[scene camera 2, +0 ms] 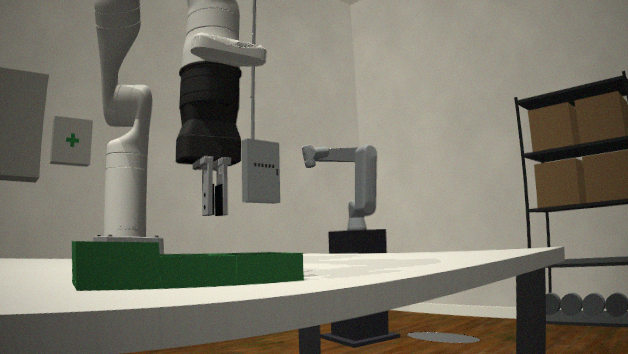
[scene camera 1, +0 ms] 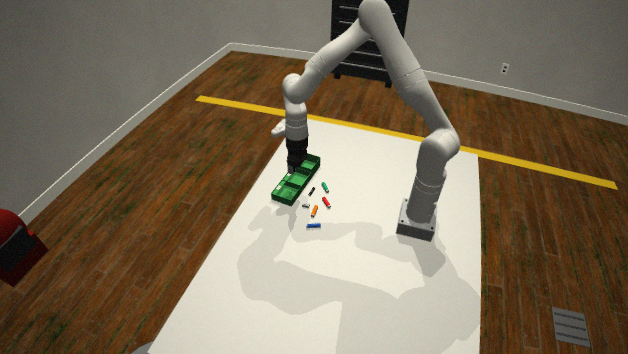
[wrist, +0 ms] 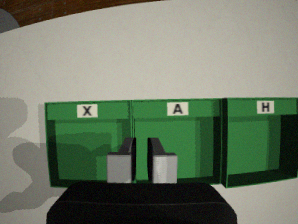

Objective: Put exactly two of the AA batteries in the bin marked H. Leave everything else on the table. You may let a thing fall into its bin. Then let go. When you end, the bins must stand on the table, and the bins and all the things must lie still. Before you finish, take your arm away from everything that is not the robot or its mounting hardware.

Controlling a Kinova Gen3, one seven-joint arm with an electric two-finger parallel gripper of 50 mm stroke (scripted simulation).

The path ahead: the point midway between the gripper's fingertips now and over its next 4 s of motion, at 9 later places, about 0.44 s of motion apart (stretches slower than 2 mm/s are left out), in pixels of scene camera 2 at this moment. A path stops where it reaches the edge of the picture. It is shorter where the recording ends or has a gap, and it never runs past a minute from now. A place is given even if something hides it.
The gripper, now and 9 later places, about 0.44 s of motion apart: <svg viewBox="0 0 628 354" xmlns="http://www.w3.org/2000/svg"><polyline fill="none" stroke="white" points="214,215 254,215 258,231 258,257 259,266 259,256 258,241 258,211 257,146 257,117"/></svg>
